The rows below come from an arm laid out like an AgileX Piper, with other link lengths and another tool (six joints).
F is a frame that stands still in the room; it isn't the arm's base.
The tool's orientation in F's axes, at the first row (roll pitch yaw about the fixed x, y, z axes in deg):
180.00 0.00 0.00
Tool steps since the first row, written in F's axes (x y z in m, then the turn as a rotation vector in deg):
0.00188 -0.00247 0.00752 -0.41 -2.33 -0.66
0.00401 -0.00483 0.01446 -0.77 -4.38 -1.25
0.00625 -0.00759 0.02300 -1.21 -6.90 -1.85
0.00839 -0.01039 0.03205 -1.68 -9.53 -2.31
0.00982 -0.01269 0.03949 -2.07 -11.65 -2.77
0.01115 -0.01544 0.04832 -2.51 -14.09 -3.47
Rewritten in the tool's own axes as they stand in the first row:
0.00188 0.00247 -0.00752 -0.41 2.33 0.66
0.00401 0.00483 -0.01446 -0.77 4.38 1.25
0.00625 0.00759 -0.02300 -1.21 6.90 1.85
0.00839 0.01039 -0.03205 -1.68 9.53 2.31
0.00982 0.01269 -0.03949 -2.07 11.65 2.77
0.01115 0.01544 -0.04832 -2.51 14.09 3.47

